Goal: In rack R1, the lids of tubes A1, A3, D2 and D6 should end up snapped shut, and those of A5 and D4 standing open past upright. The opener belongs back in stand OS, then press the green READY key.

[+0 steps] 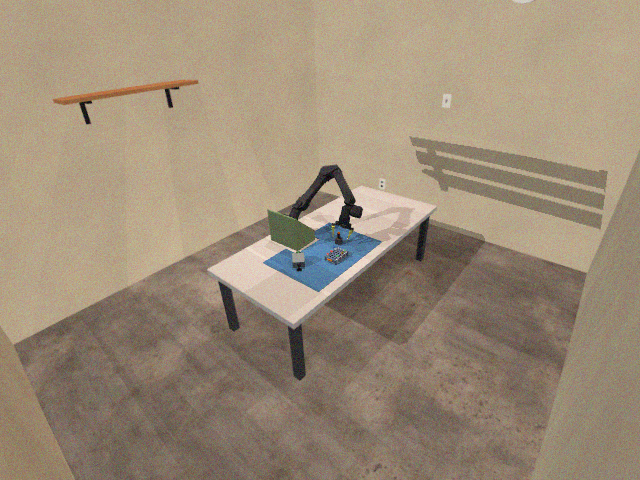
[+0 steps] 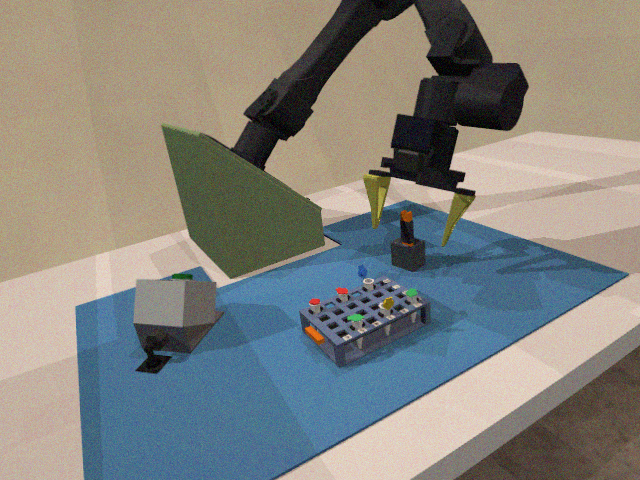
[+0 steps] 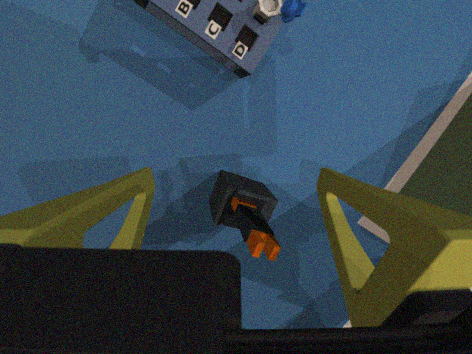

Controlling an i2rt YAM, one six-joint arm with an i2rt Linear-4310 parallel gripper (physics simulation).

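Where they show: gripper, fingertip midpoint: [image 1: 340, 238] [image 2: 408, 237] [image 3: 235, 176]; arm's base, origin of the base link: [image 1: 292, 220] [image 2: 243, 166].
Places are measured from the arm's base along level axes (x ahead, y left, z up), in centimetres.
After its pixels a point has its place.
Note:
My gripper [image 1: 341, 238] @(x 32.8, y 6.4, z -7.7 cm) [image 2: 409, 236] @(x 32.8, y 6.4, z -7.7 cm) [image 3: 235, 176] @(x 32.8, y 6.4, z -7.7 cm) is open and empty, its yellow fingers apart above and around the opener. The black opener [image 2: 407, 230] @(x 30.6, y 8.6, z -8.0 cm) [image 3: 257, 223] @(x 30.2, y 8.6, z -7.6 cm) with orange tips stands upright in its dark stand OS [image 2: 408, 256] @(x 31.6, y 7.6, z -11.5 cm) [image 3: 217, 199] @(x 32.1, y 9.4, z -11.3 cm). Rack R1 [image 1: 336, 255] @(x 39.0, y -9.6, z -9.7 cm) [image 2: 338, 348] @(x 40.5, y -13.1, z -11.3 cm) [image 3: 252, 62] @(x 34.0, y -0.1, z -10.9 cm) stands on the mat. D2's blue lid [image 2: 362, 270] @(x 33.8, y -3.2, z -8.6 cm) [image 3: 292, 9] @(x 33.6, y -2.9, z -8.6 cm) hangs open outward; A3's yellow lid [image 2: 388, 302] @(x 41.2, y -6.3, z -8.7 cm) stands open. The green lids of A1 [image 2: 412, 292] @(x 40.7, y -1.9, z -9.7 cm) and A5 [image 2: 355, 317] @(x 39.5, y -9.7, z -9.7 cm) and red lids of D4 [image 2: 342, 291] @(x 34.3, y -7.0, z -9.7 cm) and D6 [image 2: 314, 301] @(x 33.7, y -10.9, z -9.5 cm) lie over their tubes; whether snapped is unclear. The green READY key [image 2: 181, 276] @(x 19.9, y -21.1, z -6.7 cm) is partly hidden.
The grey key box [image 2: 174, 304] @(x 23.9, y -23.8, z -7.9 cm) stands on the blue mat [image 2: 206, 413] @(x 36.2, y -26.7, z -13.9 cm) left of the rack, with a small black piece [image 2: 153, 362] @(x 24.6, y -28.2, z -13.4 cm) before it. A tall green panel [image 1: 289, 230] @(x 5.9, y -11.0, z -0.7 cm) [image 2: 248, 222] @(x 12.0, y -6.9, z -5.9 cm) [image 3: 450, 165] @(x 12.6, y -1.5, z -11.4 cm) stands between the arm's base and the mat.

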